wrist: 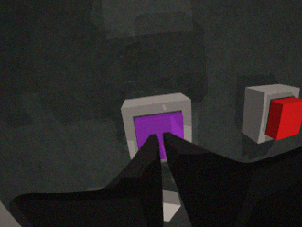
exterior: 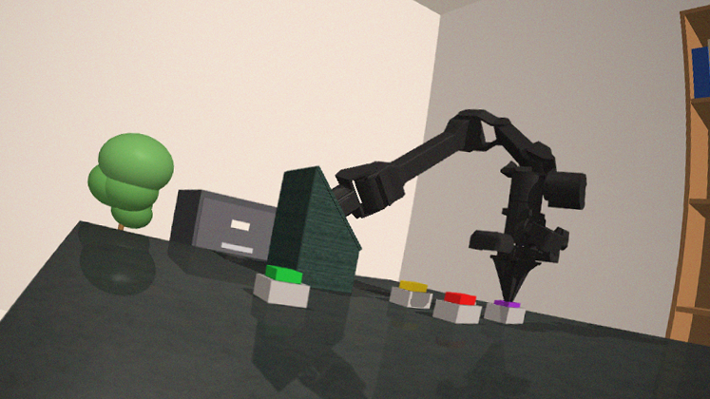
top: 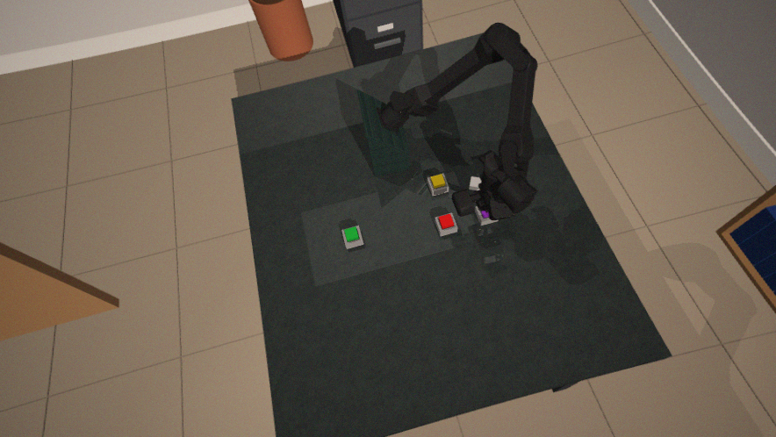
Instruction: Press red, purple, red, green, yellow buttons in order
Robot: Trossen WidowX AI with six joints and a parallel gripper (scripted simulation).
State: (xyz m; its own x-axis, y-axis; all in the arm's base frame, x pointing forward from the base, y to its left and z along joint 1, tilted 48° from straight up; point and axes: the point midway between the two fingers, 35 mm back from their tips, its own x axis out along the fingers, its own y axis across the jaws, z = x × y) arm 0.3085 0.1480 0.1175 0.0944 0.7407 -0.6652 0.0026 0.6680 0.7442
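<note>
The purple button lies 1 cm below my gripper tip. Also, from my gripper tip: yellow button 13 cm behind, 10 cm to the right; small white block 10 cm behind, 2 cm below, 1 cm to the left; red button 11 cm to the right.
</note>
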